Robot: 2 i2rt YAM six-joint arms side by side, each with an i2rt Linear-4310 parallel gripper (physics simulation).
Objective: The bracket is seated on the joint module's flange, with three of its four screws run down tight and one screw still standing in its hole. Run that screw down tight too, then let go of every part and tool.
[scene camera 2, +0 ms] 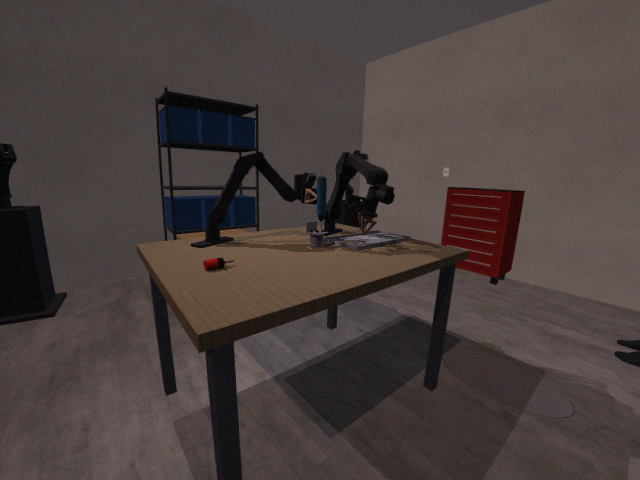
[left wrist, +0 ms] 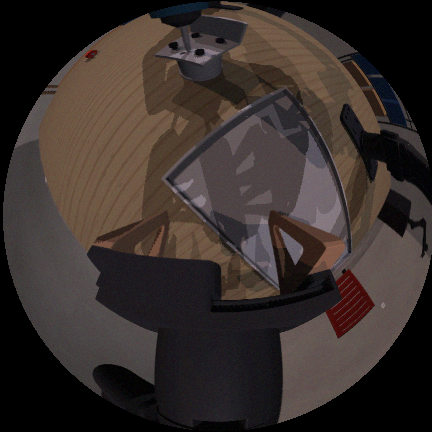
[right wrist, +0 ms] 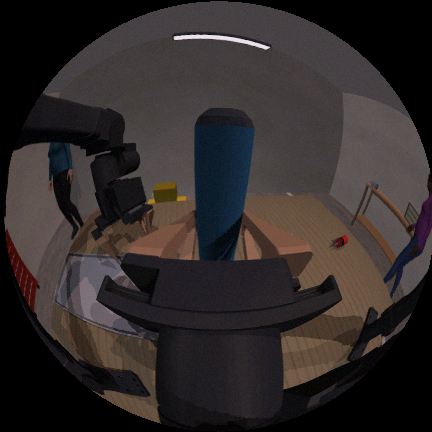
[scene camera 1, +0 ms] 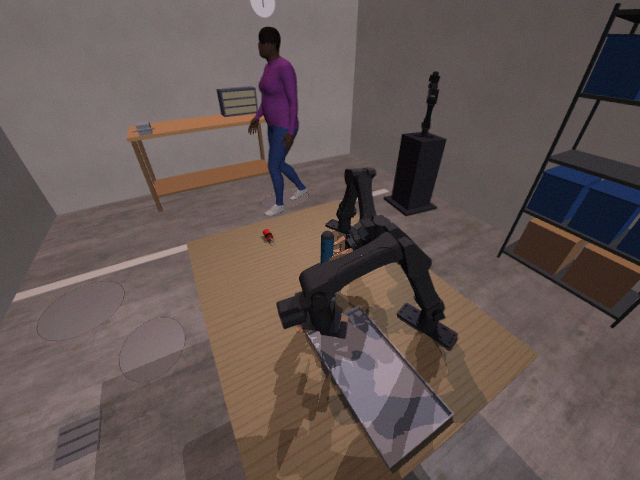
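Pixels of known places: left gripper, between the fingertips: [scene camera 2: 362, 232] [left wrist: 218, 215] [scene camera 1: 324, 333]; right gripper, between the fingertips: [scene camera 2: 321, 197] [right wrist: 218, 215] [scene camera 1: 326, 255]; left arm's base, origin of its link: [scene camera 2: 329, 232] [left wrist: 362, 143] [scene camera 1: 426, 325]; right arm's base, origin of its link: [scene camera 2: 213, 242] [scene camera 1: 344, 229].
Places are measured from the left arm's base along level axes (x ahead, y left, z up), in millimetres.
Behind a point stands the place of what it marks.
The grey bracket [left wrist: 232, 30] [scene camera 2: 311, 226] @[x 111, y -337, z 88 mm] sits on the joint module [left wrist: 201, 69] @[x 161, y -314, z 29 mm] [scene camera 2: 317, 241] @[x 158, y -355, z 30 mm]. In the left wrist view several black screw heads show on its plate; which one stands higher I cannot tell. My right gripper [right wrist: 218, 215] @[x 155, y -330, z 218 mm] [scene camera 2: 311, 195] @[x 155, y -330, z 218 mm] is shut on the handle of the blue screwdriver [right wrist: 223, 165] @[x 136, y -321, z 270 mm] [scene camera 1: 326, 248] @[x 171, y -318, z 263 mm] [scene camera 2: 321, 196] @[x 166, y -347, z 225 mm], which is upright over the bracket. Its shaft [left wrist: 185, 37] comes down between the screw heads in the left wrist view; exact tip contact is unclear. My left gripper [left wrist: 218, 215] @[x 300, y -204, z 68 mm] [scene camera 2: 367, 223] @[x 300, y -204, z 68 mm] is open and empty above the tray's edge.
A shallow grey tray [scene camera 1: 382, 372] @[x 247, y -17, z 4 mm] [left wrist: 322, 175] @[x 173, y -80, z 4 mm] lies beside the joint module, under the left arm. A red-handled tool [scene camera 1: 267, 235] @[x 77, y -797, z 29 mm] [scene camera 2: 212, 264] @[x 75, y -830, z 22 mm] [right wrist: 342, 241] @[x 57, y -792, z 29 mm] lies on the wooden table [scene camera 2: 279, 281] @[x 303, y -766, z 0 mm], away from both arms. A person [scene camera 1: 279, 93] stands beyond the table.
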